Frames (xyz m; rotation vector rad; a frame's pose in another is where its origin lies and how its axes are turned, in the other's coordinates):
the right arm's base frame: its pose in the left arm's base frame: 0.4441 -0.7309 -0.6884 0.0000 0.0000 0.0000
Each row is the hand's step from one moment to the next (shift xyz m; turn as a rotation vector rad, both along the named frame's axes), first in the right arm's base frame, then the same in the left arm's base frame.
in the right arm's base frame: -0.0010 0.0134 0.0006 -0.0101 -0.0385 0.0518
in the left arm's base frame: -0.0010 0.0134 0.0006 -0.0101 -0.0385 0.0518
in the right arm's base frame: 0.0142 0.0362 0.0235 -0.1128 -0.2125 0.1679
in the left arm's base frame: 0.0142 0.0362 0.0235 -0.1128 -0.2125 0.1679
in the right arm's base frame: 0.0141 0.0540 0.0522 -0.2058 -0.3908 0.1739
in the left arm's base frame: 0.0141 0.0540 0.0522 -0.2058 -0.3908 0.1739
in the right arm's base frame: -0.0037 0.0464 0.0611 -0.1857 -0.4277 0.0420
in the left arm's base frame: -0.0037 0.0464 0.0611 -0.1857 -0.4277 0.0420
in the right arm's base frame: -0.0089 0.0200 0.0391 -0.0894 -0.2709 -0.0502
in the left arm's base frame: -0.0089 0.0200 0.0391 -0.0894 -0.2709 -0.0502
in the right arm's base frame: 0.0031 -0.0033 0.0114 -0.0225 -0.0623 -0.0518
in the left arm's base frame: 0.0031 -0.0033 0.0114 -0.0225 -0.0623 -0.0518
